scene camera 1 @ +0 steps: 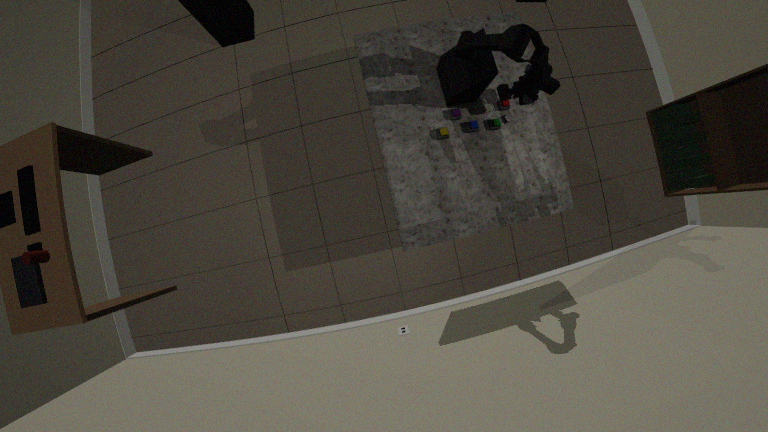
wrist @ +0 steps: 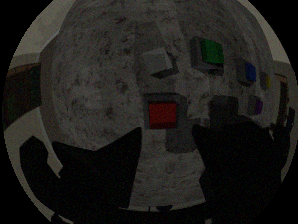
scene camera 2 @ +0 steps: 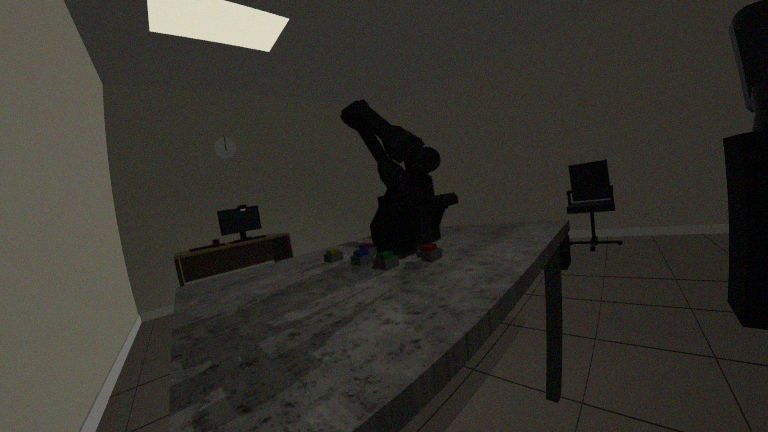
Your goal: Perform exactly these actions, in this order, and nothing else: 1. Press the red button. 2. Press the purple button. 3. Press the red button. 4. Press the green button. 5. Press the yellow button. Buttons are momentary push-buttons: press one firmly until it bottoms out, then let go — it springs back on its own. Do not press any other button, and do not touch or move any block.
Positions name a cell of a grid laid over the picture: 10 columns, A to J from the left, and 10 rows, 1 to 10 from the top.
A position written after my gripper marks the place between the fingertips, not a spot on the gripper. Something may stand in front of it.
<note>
I see my gripper (scene camera 2: F6).
My gripper is seen too in the wrist view (wrist: F6).
</note>
